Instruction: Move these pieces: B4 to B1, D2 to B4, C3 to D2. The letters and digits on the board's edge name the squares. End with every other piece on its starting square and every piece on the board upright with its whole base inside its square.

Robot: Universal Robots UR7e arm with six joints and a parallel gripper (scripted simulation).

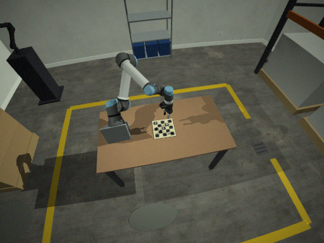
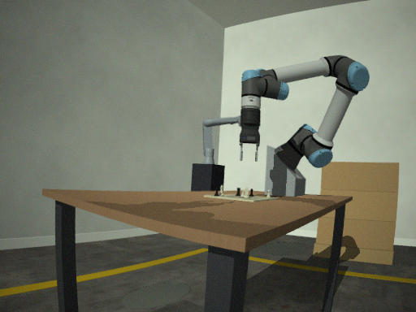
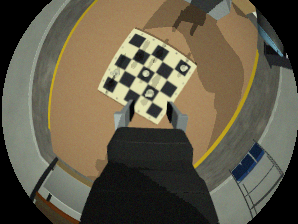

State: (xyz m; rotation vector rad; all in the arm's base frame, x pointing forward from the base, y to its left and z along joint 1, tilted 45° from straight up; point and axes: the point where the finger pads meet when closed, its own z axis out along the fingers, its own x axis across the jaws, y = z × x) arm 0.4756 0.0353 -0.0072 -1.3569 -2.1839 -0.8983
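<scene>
My hand is 140 mm above the white piece. Round my hand: black piece 80 mm behind, 80 mm to the right, 140 mm below; then chessboard 40 mm behind, 40 mm to the right, 160 mm below.
</scene>
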